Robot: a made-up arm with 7 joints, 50 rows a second.
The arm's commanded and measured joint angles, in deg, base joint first. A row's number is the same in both.
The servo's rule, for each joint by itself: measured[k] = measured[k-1] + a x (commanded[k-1-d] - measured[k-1]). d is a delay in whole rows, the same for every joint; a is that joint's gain. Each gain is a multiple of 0.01, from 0.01 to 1. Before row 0 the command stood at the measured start. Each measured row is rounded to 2 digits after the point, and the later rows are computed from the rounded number. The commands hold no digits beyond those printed.
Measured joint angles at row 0:
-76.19, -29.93, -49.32, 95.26, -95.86, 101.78, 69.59
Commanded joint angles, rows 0 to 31:
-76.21, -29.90, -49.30, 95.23, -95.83, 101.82, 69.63
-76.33, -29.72, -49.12, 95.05, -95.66, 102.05, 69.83
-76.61, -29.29, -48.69, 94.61, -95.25, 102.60, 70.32
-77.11, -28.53, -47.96, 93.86, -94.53, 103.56, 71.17
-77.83, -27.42, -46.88, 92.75, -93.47, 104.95, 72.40
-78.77, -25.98, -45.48, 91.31, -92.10, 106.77, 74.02
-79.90, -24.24, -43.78, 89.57, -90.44, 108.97, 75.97
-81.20, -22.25, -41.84, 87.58, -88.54, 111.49, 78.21
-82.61, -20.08, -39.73, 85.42, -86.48, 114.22, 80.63
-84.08, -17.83, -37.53, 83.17, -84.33, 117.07, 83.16
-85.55, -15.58, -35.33, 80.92, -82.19, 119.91, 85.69
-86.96, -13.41, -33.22, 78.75, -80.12, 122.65, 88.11
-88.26, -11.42, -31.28, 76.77, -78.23, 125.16, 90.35
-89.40, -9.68, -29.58, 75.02, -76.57, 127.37, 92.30
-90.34, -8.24, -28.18, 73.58, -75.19, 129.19, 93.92
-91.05, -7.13, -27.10, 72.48, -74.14, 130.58, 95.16
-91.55, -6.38, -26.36, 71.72, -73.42, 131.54, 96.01
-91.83, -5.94, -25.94, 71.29, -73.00, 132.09, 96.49
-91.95, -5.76, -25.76, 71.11, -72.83, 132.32, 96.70
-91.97, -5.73, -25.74, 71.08, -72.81, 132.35, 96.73
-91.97, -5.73, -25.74, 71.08, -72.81, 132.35, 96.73
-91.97, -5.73, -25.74, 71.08, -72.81, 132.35, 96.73
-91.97, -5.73, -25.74, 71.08, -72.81, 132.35, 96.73
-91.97, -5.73, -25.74, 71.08, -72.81, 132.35, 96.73
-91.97, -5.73, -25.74, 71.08, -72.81, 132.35, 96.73
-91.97, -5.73, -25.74, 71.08, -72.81, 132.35, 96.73
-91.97, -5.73, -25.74, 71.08, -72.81, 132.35, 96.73
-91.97, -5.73, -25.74, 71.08, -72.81, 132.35, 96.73
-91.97, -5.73, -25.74, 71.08, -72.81, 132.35, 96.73
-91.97, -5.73, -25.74, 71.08, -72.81, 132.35, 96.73
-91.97, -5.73, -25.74, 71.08, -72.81, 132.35, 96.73
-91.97, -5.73, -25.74, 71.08, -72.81, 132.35, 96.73
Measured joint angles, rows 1 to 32:
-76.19, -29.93, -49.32, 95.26, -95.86, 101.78, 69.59
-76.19, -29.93, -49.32, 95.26, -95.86, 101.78, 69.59
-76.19, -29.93, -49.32, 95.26, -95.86, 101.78, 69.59
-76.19, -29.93, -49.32, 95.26, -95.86, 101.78, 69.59
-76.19, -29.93, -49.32, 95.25, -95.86, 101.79, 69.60
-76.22, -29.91, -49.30, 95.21, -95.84, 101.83, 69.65
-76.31, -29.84, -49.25, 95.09, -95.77, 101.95, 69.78
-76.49, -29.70, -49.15, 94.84, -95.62, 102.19, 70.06
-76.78, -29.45, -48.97, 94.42, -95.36, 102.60, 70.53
-77.22, -29.07, -48.69, 93.80, -94.97, 103.23, 71.23
-77.81, -28.54, -48.30, 92.95, -94.43, 104.09, 72.18
-78.56, -27.85, -47.78, 91.88, -93.72, 105.20, 73.39
-79.45, -27.00, -47.14, 90.59, -92.85, 106.55, 74.84
-80.47, -25.99, -46.37, 89.11, -91.83, 108.13, 76.50
-81.59, -24.84, -45.49, 87.47, -90.67, 109.90, 78.34
-82.77, -23.58, -44.51, 85.73, -89.40, 111.81, 80.29
-83.98, -22.24, -43.45, 83.94, -88.06, 113.81, 82.30
-85.17, -20.86, -42.34, 82.16, -86.68, 115.84, 84.30
-86.31, -19.47, -41.21, 80.44, -85.30, 117.84, 86.22
-87.35, -18.11, -40.08, 78.85, -83.96, 119.75, 88.01
-88.27, -16.82, -38.98, 77.42, -82.70, 121.52, 89.61
-89.05, -15.62, -37.94, 76.19, -81.54, 123.11, 90.99
-89.69, -14.54, -36.97, 75.17, -80.49, 124.49, 92.13
-90.19, -13.57, -36.07, 74.35, -79.57, 125.67, 93.05
-90.58, -12.71, -35.24, 73.70, -78.76, 126.67, 93.79
-90.89, -11.94, -34.48, 73.18, -78.05, 127.52, 94.38
-91.13, -11.26, -33.78, 72.76, -77.42, 128.24, 94.85
-91.31, -10.65, -33.14, 72.42, -76.87, 128.86, 95.23
-91.46, -10.11, -32.55, 72.15, -76.38, 129.38, 95.53
-91.57, -9.63, -32.01, 71.94, -75.95, 129.83, 95.77
-91.66, -9.20, -31.51, 71.77, -75.57, 130.21, 95.96
-91.73, -8.82, -31.05, 71.63, -75.24, 130.53, 96.11
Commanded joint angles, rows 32 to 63:
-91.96, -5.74, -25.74, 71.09, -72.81, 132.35, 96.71
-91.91, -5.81, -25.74, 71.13, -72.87, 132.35, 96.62
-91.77, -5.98, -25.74, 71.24, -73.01, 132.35, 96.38
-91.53, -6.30, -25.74, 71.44, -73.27, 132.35, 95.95
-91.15, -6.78, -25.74, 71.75, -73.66, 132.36, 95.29
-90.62, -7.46, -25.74, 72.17, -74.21, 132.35, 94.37
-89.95, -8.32, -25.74, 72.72, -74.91, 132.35, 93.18
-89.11, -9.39, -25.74, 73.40, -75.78, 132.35, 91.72
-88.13, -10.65, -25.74, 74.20, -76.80, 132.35, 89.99
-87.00, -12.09, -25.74, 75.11, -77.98, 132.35, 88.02
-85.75, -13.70, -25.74, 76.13, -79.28, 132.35, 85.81
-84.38, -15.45, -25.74, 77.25, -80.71, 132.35, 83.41
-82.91, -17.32, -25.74, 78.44, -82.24, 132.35, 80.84
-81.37, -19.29, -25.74, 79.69, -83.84, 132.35, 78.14
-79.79, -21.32, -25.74, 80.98, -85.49, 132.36, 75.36
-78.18, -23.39, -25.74, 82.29, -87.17, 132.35, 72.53
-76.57, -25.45, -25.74, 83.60, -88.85, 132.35, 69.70
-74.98, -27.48, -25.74, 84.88, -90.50, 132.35, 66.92
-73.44, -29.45, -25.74, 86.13, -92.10, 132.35, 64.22
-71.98, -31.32, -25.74, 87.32, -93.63, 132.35, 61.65
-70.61, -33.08, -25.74, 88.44, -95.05, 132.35, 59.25
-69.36, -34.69, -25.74, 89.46, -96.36, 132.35, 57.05
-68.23, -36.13, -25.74, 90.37, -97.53, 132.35, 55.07
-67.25, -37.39, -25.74, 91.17, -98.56, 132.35, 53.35
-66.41, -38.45, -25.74, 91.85, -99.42, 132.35, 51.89
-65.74, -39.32, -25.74, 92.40, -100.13, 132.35, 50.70
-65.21, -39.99, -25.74, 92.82, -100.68, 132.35, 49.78
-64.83, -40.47, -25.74, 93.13, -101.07, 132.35, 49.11
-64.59, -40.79, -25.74, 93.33, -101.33, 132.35, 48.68
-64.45, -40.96, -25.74, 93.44, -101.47, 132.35, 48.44
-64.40, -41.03, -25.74, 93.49, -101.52, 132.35, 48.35
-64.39, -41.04, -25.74, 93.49, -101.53, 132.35, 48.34
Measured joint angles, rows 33 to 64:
-91.78, -8.48, -30.63, 71.52, -74.95, 130.80, 96.23
-91.82, -8.18, -30.24, 71.43, -74.69, 131.03, 96.33
-91.85, -7.91, -29.88, 71.36, -74.46, 131.23, 96.41
-91.88, -7.67, -29.55, 71.30, -74.26, 131.40, 96.47
-91.90, -7.46, -29.25, 71.26, -74.09, 131.54, 96.52
-91.90, -7.28, -28.97, 71.23, -73.94, 131.66, 96.54
-91.87, -7.14, -28.71, 71.23, -73.83, 131.76, 96.51
-91.80, -7.05, -28.47, 71.27, -73.76, 131.85, 96.40
-91.66, -7.02, -28.25, 71.37, -73.75, 131.93, 96.18
-91.43, -7.07, -28.05, 71.53, -73.81, 131.99, 95.82
-91.10, -7.21, -27.87, 71.77, -73.94, 132.04, 95.29
-90.66, -7.45, -27.70, 72.10, -74.16, 132.09, 94.58
-90.10, -7.80, -27.54, 72.52, -74.48, 132.13, 93.66
-89.42, -8.27, -27.40, 73.04, -74.90, 132.16, 92.53
-88.61, -8.87, -27.27, 73.66, -75.43, 132.19, 91.19
-87.68, -9.59, -27.15, 74.38, -76.06, 132.21, 89.63
-86.63, -10.44, -27.04, 75.19, -76.80, 132.23, 87.87
-85.47, -11.41, -26.94, 76.09, -77.64, 132.25, 85.92
-84.22, -12.50, -26.84, 77.07, -78.58, 132.27, 83.81
-82.89, -13.70, -26.75, 78.11, -79.61, 132.28, 81.55
-81.50, -14.99, -26.67, 79.21, -80.72, 132.29, 79.18
-80.07, -16.36, -26.60, 80.34, -81.89, 132.30, 76.73
-78.61, -17.80, -26.53, 81.50, -83.12, 132.31, 74.23
-77.15, -19.29, -26.47, 82.66, -84.38, 132.32, 71.71
-75.71, -20.81, -26.41, 83.82, -85.66, 132.32, 69.22
-74.31, -22.34, -26.36, 84.95, -86.94, 132.32, 66.79
-72.97, -23.86, -26.31, 86.03, -88.21, 132.32, 64.45
-71.71, -25.35, -26.26, 87.06, -89.45, 132.32, 62.23
-70.54, -26.79, -26.22, 88.02, -90.65, 132.32, 60.16
-69.48, -28.17, -26.18, 88.90, -91.79, 132.32, 58.27
-68.54, -29.47, -26.14, 89.68, -92.86, 132.32, 56.57
-67.72, -30.68, -26.11, 90.37, -93.85, 132.32, 55.08

